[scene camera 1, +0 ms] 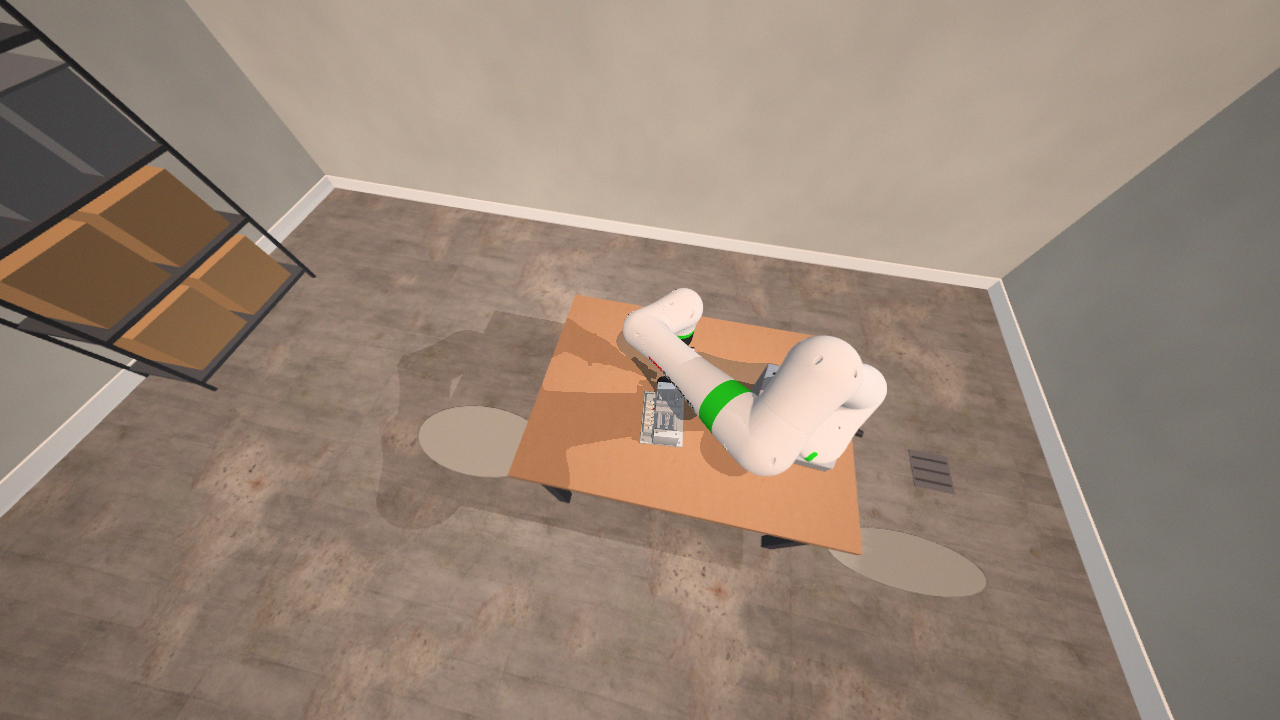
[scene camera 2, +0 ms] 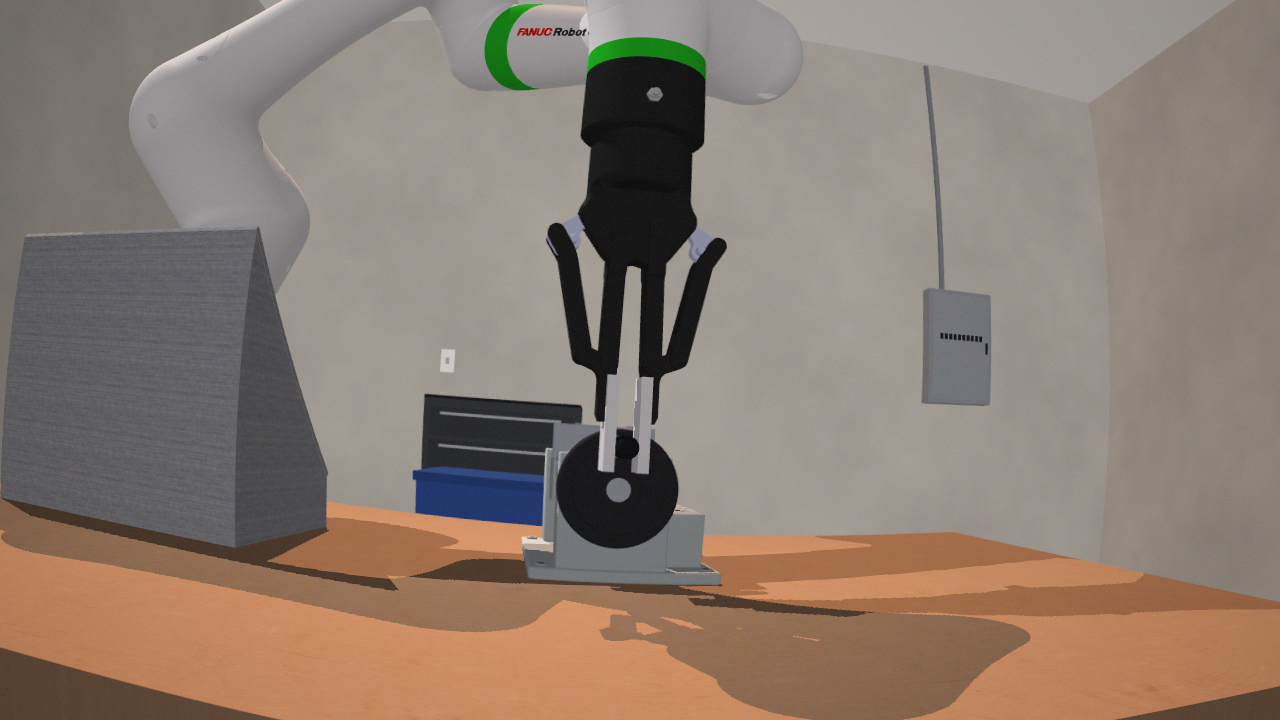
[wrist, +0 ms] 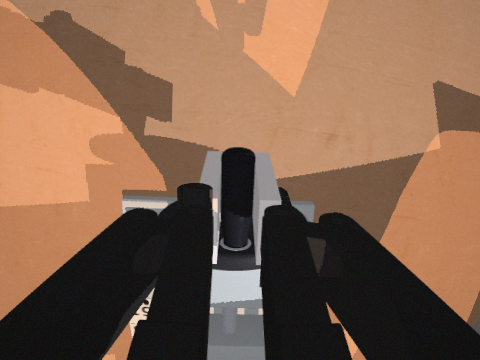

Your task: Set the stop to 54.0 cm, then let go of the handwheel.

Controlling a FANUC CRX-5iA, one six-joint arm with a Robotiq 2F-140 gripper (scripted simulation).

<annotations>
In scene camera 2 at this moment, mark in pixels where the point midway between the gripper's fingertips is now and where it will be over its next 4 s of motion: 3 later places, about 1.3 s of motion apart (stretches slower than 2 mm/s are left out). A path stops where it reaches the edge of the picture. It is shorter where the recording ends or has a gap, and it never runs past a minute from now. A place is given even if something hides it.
The gripper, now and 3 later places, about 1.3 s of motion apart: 622, 472; 600, 554; 665, 501; 590, 485
</annotations>
